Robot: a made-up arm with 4 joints.
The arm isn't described. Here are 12 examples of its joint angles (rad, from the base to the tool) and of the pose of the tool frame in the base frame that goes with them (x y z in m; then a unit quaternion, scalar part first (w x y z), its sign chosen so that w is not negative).
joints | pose
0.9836 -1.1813 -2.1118 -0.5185 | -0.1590 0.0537 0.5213 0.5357 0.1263 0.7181 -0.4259
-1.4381 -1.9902 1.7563 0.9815 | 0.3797 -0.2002 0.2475 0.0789 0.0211 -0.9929 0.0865
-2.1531 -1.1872 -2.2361 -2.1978 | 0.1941 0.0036 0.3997 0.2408 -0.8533 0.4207 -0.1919
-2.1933 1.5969 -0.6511 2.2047 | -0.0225 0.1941 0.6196 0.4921 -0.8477 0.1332 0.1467
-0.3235 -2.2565 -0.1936 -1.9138 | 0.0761 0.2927 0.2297 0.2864 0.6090 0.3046 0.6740
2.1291 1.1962 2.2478 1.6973 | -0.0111 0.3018 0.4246 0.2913 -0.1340 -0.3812 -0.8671
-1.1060 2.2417 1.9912 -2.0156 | 0.1547 -0.1518 0.4811 0.5515 0.1682 -0.8128 -0.0825
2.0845 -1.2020 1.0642 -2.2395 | -0.1739 0.1234 0.2096 0.2498 0.5272 -0.1177 -0.8036
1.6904 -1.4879 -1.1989 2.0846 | -0.2856 -0.2082 0.3181 0.9400 0.1975 -0.2776 0.0167
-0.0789 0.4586 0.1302 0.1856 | -0.1608 -0.2158 0.4760 0.9715 -0.2228 -0.0666 0.0458
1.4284 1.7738 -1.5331 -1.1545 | -0.1025 -0.1402 0.4371 0.9500 -0.0404 -0.3026 -0.0657
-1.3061 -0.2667 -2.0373 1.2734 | 0.2488 0.1208 0.2639 0.0520 0.4864 -0.0976 0.8667
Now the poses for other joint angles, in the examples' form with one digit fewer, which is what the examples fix.
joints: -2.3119 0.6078 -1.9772 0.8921
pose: 0.128 -0.040 0.197 0.446 0.612 -0.268 0.596
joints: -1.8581 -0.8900 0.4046 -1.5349
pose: -0.090 -0.034 0.176 0.756 0.548 0.188 -0.304
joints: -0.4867 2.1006 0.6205 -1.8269
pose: 0.193 0.112 0.666 0.058 0.477 -0.672 0.564
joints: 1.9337 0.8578 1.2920 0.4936
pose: 0.162 0.224 0.605 0.069 0.161 0.118 -0.978
